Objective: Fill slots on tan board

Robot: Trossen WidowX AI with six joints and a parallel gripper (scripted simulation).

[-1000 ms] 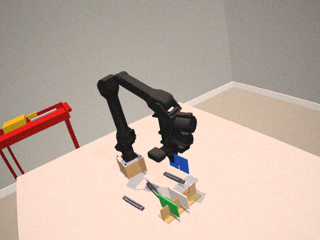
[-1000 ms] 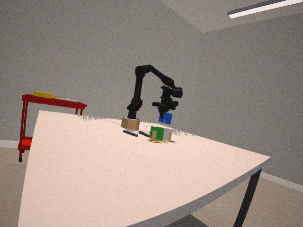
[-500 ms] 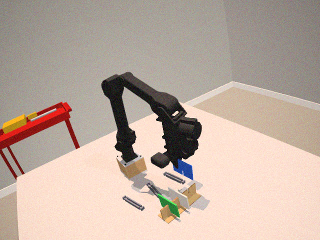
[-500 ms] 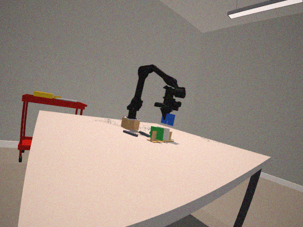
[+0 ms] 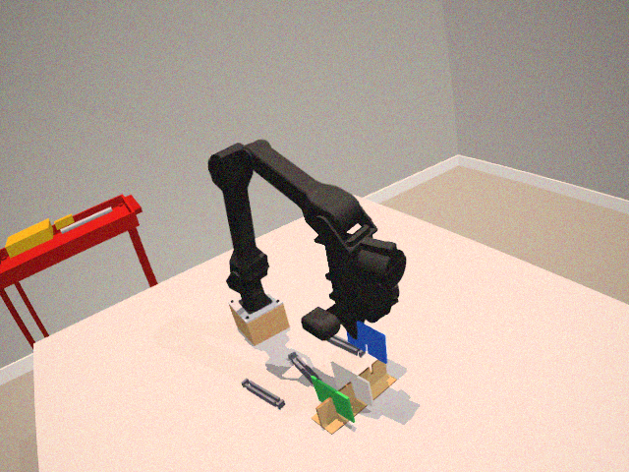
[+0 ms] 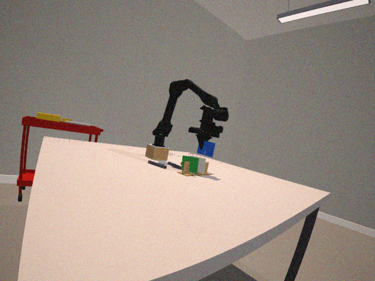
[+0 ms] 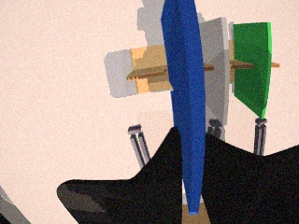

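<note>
The white board lies 80 mm below my gripper tip, 50 mm to the right of it and 40 mm ahead of it. Also, from my gripper tip: green board 100 mm to the right, 80 mm below, 40 mm ahead; then tan board 90 mm below, 50 mm to the right, 40 mm ahead; then blue board 30 mm ahead.
</note>
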